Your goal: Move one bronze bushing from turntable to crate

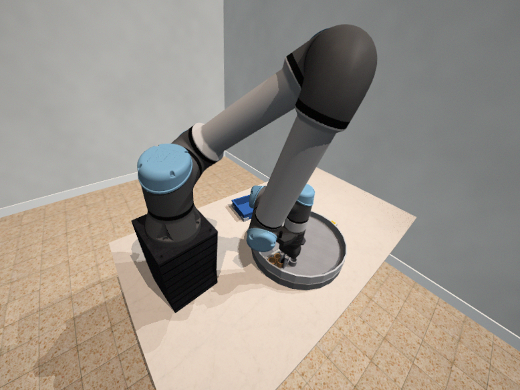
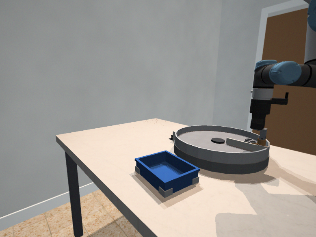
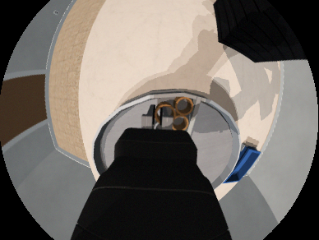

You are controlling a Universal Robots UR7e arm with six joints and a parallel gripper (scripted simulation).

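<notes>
My gripper is now 220 mm short of the blue crate, 400 mm to the right of it and 70 mm above it. The rest, counted from my hand: round grey turntable 180 mm ahead, 50 mm to the left, 40 mm below.
</notes>
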